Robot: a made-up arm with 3 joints. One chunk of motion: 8 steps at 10 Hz.
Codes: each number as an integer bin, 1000 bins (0 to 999) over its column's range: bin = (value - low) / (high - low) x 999, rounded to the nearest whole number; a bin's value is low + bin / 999 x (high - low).
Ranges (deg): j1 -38..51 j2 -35..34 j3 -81..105
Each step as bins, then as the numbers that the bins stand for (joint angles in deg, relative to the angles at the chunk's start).
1 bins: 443 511 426
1 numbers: 1.47 0.29 -1.68
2 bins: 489 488 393
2 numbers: 5.56 -1.29 -7.83
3 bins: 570 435 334
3 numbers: 12.78 -4.95 -18.81
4 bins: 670 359 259
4 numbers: 21.69 -10.20 -32.78
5 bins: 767 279 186
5 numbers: 30.33 -15.73 -46.37
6 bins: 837 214 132
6 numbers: 36.57 -20.22 -56.42
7 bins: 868 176 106
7 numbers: 39.33 -22.84 -61.26
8 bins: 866 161 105
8 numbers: 39.15 -23.88 -61.45
